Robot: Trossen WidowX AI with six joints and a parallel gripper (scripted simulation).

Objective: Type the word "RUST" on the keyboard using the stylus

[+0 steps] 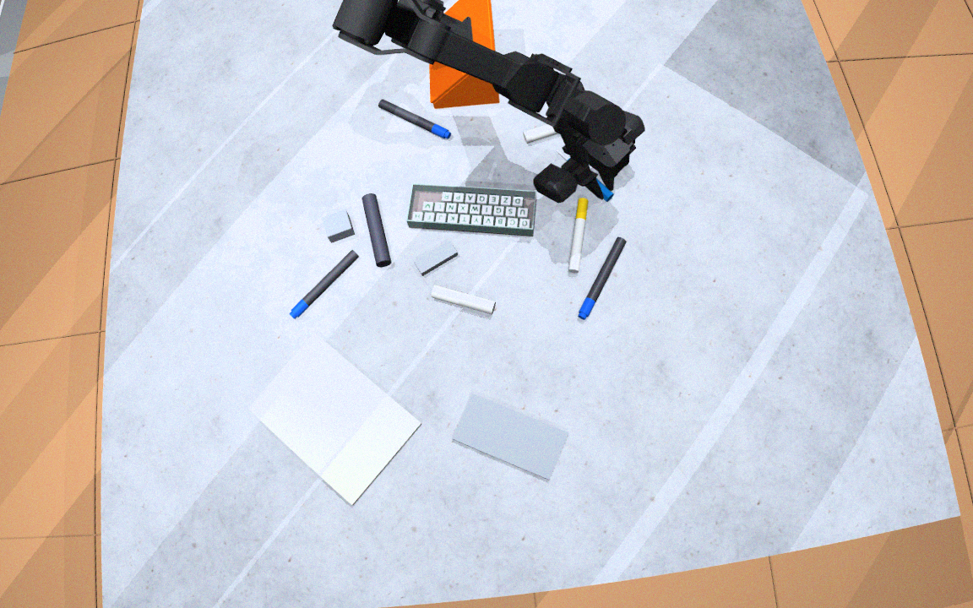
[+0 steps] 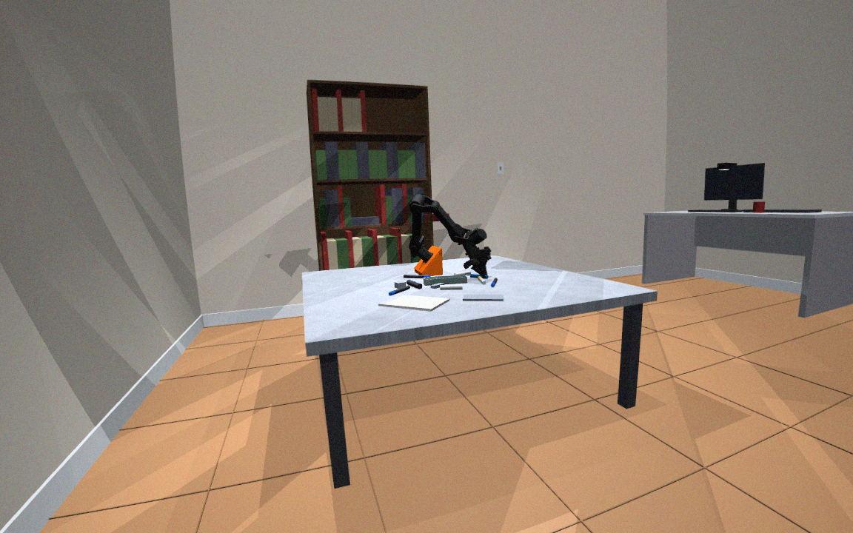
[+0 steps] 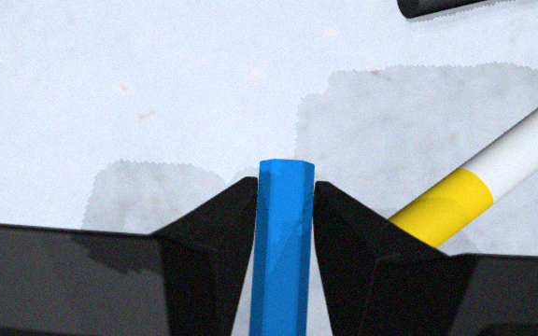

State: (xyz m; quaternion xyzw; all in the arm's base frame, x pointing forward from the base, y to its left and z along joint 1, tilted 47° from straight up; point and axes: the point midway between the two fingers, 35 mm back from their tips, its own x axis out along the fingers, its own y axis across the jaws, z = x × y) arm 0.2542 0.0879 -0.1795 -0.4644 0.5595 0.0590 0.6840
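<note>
My gripper tip is now 60 mm past the blue stylus and 40 mm to the left of it. The rest, counted from my gripper tip: yellow-capped marker: 50 mm to the right, 50 mm ahead; then T key: 220 mm to the right, 20 mm ahead, 10 mm above; then dark cylinder: 360 mm to the right, 20 mm ahead.
</note>
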